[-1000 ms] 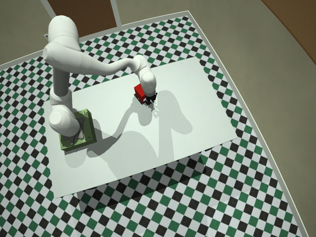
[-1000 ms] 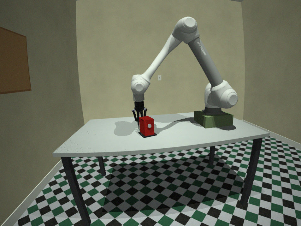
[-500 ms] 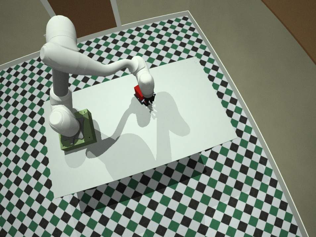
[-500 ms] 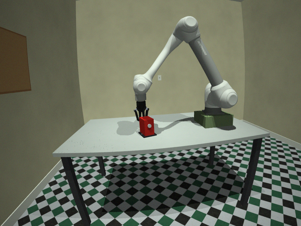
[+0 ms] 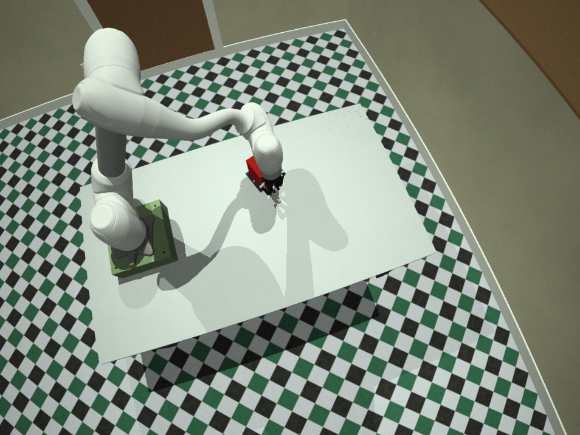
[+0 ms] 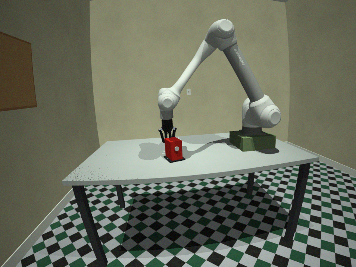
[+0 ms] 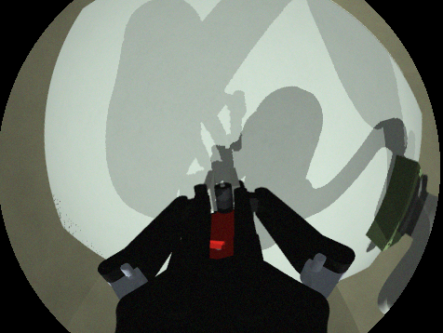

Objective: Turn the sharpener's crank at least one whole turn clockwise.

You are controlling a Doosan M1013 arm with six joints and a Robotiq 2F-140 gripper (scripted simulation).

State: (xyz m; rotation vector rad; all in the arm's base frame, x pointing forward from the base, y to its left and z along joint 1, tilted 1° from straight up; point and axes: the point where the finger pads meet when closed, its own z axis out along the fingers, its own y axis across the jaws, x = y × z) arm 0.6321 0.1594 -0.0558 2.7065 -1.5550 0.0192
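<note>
The dark crank knob lies 1 cm behind my hand, 2 cm to the left of it and 1 cm below it.
</note>
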